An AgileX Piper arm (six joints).
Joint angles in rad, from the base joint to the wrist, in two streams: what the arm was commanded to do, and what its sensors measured. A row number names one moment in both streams.
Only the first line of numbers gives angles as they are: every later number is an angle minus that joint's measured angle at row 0.
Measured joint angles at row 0:
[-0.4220 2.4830 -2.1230 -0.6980 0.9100 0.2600]
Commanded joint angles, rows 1 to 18:
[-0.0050 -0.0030 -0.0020 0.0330 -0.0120 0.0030]
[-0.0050 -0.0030 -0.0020 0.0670 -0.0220 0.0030]
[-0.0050 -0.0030 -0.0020 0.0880 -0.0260 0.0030]
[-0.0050 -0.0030 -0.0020 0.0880 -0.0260 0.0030]
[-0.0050 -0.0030 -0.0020 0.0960 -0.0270 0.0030]
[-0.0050 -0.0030 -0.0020 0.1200 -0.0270 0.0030]
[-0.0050 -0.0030 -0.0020 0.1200 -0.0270 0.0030]
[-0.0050 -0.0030 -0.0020 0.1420 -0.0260 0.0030]
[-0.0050 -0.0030 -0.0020 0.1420 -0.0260 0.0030]
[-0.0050 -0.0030 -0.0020 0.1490 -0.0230 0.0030]
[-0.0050 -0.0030 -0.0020 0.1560 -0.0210 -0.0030]
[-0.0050 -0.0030 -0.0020 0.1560 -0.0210 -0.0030]
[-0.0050 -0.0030 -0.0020 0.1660 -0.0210 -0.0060]
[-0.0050 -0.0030 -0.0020 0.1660 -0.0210 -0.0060]
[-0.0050 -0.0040 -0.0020 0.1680 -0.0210 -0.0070]
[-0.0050 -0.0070 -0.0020 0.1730 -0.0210 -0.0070]
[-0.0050 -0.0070 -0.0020 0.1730 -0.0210 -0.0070]
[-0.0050 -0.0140 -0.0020 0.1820 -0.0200 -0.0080]
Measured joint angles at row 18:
[0.0000 0.0000 0.0000 0.1700 -0.0230 -0.0010]
